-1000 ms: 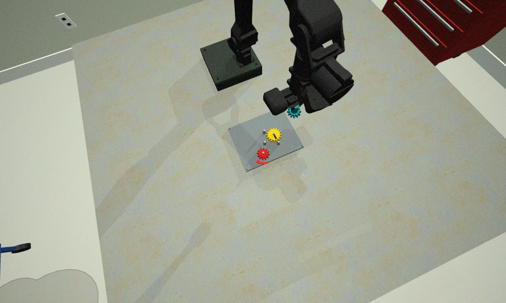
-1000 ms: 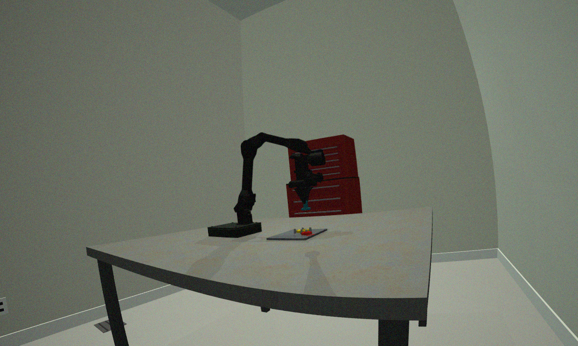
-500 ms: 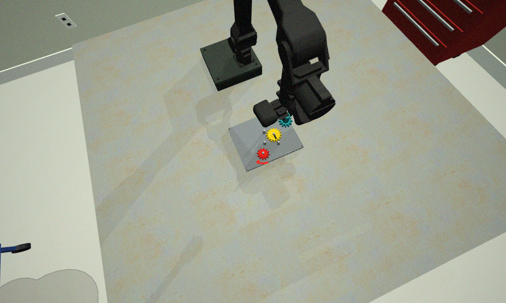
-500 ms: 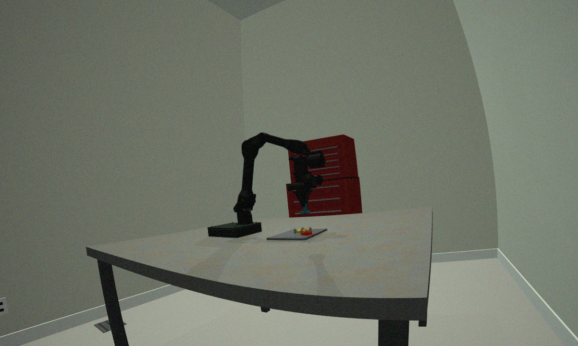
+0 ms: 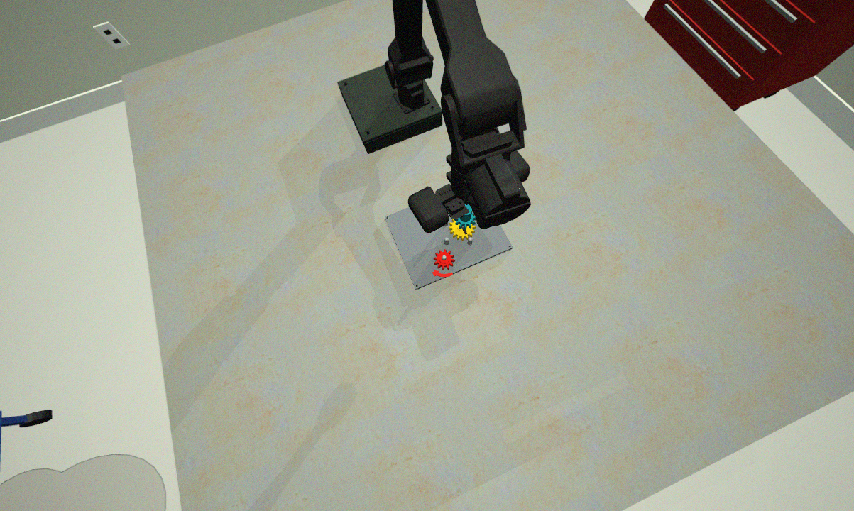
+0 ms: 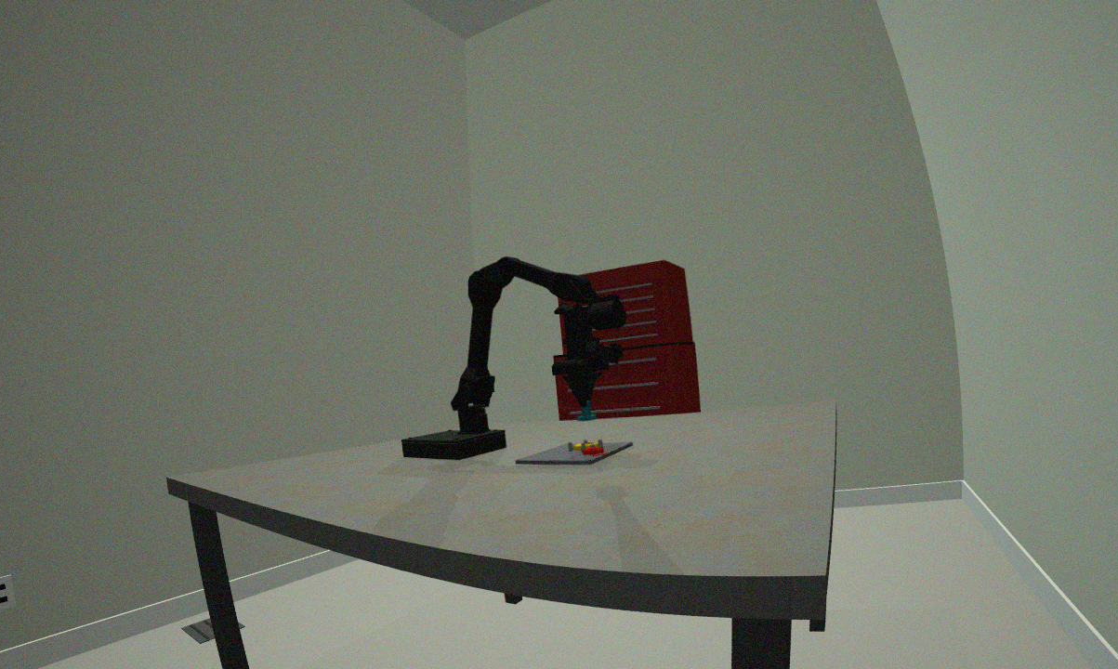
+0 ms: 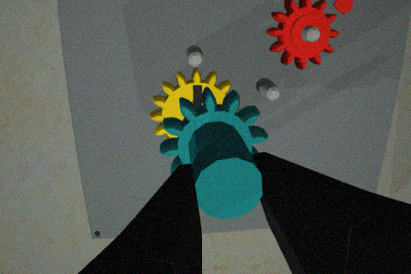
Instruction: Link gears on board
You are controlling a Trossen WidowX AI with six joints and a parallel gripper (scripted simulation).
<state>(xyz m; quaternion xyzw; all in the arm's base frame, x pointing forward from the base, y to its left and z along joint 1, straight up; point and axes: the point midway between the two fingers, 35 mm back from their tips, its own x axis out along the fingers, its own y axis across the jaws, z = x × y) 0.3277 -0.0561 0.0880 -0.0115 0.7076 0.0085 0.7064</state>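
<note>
Now: gripper tip 80 mm above the red gear, 60 mm to the left of it and 30 mm short of it. Also, from my gripper tip: teal gear: 10 mm below; red arrow: 90 mm below, 80 mm to the right, 50 mm ahead; yellow gear: 80 mm below, 10 mm behind.
</note>
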